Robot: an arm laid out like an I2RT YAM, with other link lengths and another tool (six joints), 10 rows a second.
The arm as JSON. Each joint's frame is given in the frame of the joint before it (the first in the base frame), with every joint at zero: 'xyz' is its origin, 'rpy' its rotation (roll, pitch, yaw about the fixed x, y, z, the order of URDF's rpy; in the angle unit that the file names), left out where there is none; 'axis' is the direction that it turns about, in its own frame. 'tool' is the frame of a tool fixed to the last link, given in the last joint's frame.
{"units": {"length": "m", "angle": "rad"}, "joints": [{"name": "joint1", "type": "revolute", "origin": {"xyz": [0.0, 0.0, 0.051]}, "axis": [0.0, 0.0, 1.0]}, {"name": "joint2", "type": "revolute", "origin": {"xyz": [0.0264, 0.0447, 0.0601]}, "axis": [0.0, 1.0, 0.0]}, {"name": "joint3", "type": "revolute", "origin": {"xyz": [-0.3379, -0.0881, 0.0]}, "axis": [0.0, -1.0, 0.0]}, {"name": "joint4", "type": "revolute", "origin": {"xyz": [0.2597, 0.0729, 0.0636]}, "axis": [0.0, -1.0, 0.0]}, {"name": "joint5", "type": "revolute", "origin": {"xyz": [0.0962, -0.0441, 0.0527]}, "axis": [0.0, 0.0, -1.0]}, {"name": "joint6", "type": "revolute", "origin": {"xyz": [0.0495, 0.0, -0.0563]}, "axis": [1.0, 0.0, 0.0]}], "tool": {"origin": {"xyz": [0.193, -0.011, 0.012], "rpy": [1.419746, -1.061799, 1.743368]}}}
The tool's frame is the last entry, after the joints.
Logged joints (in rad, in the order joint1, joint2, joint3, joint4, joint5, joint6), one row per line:
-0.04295 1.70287 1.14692 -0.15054 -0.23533 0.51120
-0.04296 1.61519 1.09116 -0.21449 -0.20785 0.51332
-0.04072 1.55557 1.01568 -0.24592 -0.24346 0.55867
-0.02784 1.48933 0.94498 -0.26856 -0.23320 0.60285
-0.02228 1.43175 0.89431 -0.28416 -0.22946 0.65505
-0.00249 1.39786 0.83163 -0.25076 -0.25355 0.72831
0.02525 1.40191 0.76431 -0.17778 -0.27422 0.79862
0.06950 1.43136 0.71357 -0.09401 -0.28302 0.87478
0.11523 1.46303 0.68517 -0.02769 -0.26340 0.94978
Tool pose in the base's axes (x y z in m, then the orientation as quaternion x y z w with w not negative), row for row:
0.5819 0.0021 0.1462 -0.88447 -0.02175 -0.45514 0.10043
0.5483 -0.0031 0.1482 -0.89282 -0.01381 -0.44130 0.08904
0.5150 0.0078 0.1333 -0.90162 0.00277 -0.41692 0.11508
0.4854 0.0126 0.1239 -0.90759 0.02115 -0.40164 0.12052
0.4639 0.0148 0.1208 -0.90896 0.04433 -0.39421 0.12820
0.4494 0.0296 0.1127 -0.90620 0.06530 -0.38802 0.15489
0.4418 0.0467 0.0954 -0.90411 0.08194 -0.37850 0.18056
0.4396 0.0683 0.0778 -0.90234 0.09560 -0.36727 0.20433
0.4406 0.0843 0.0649 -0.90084 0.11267 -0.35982 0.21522
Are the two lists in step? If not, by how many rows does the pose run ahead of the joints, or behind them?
They are in step.
